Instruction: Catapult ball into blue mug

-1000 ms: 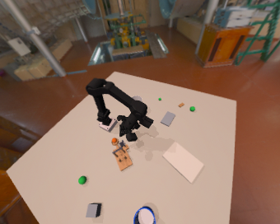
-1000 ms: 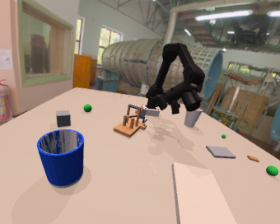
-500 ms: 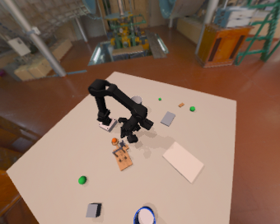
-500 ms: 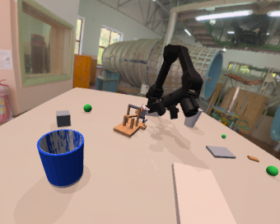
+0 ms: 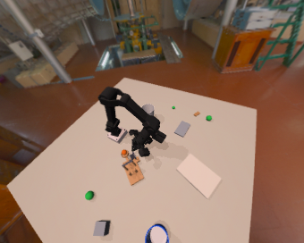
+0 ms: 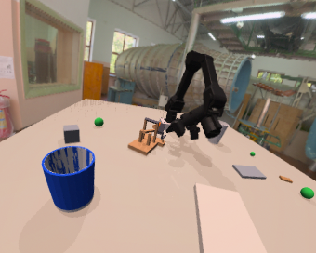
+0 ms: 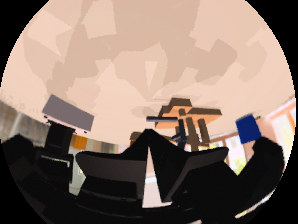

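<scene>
The orange ball lies 4 cm behind my gripper tip, 2 cm to the right of it and 1 cm above it. Also, from my gripper tip: green ball 29 cm to the right, 14 cm behind, 3 cm below; grey cup 30 cm to the left, 2 cm below; wooden catapult 6 cm to the right, 2 cm ahead.
</scene>
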